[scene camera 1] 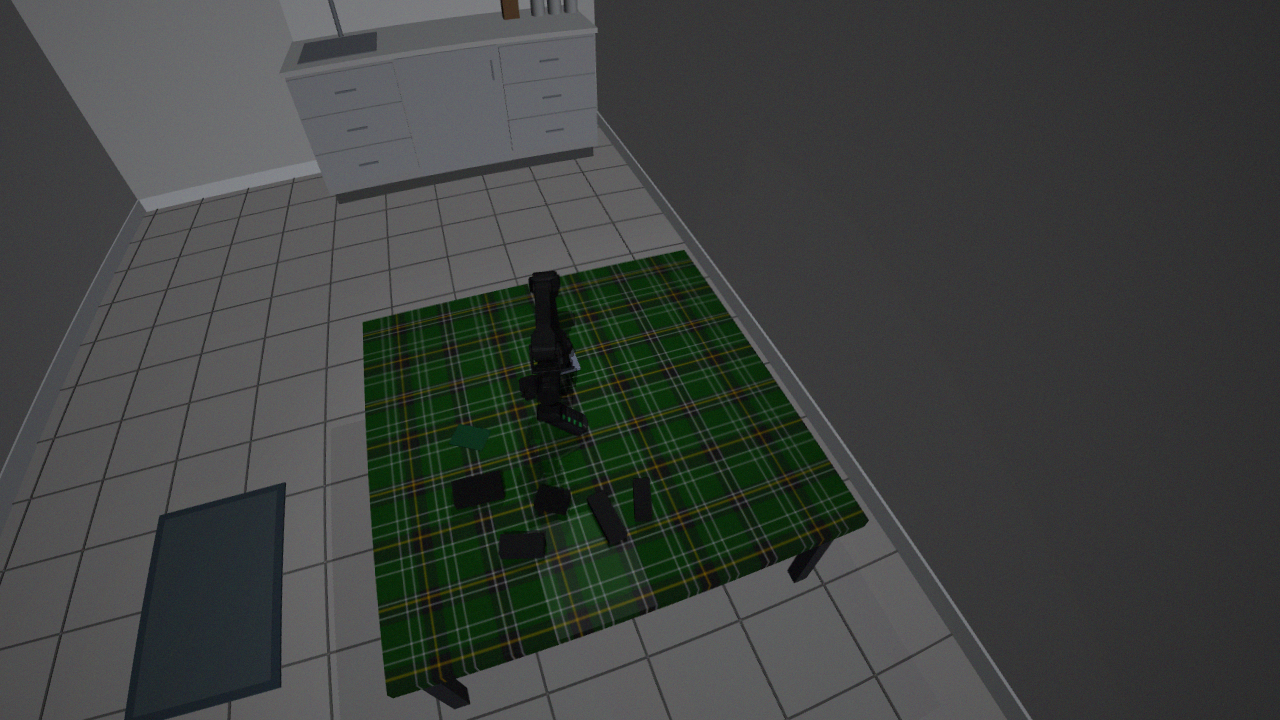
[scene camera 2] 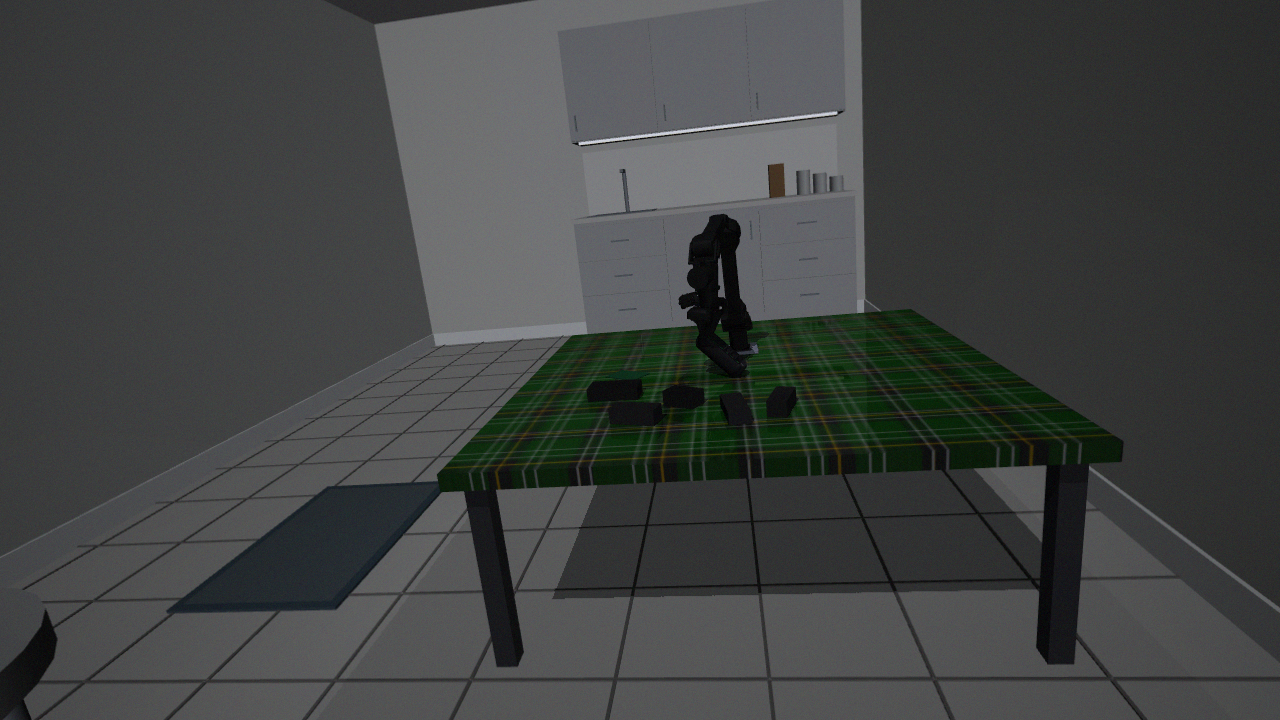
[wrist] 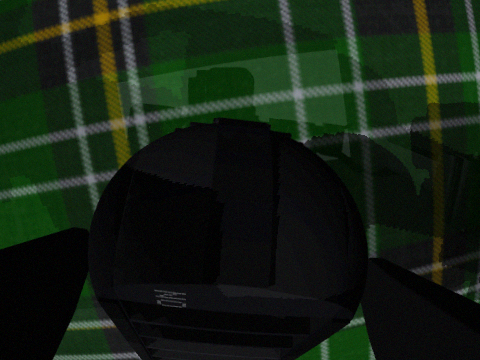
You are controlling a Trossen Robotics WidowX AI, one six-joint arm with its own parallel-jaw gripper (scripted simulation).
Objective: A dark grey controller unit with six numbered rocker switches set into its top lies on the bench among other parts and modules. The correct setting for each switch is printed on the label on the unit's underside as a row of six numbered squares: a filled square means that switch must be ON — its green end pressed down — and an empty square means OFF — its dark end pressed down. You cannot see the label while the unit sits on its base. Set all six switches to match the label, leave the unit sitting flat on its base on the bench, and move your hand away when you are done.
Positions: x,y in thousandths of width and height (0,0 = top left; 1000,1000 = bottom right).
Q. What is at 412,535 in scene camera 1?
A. The gripper.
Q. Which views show the gripper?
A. Scene camera 1, scene camera 2 and the wrist view: all of them.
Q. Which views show the block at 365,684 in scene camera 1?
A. Scene camera 1 and scene camera 2 only.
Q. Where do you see a block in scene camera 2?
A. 480,542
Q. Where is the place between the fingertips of the gripper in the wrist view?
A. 476,735
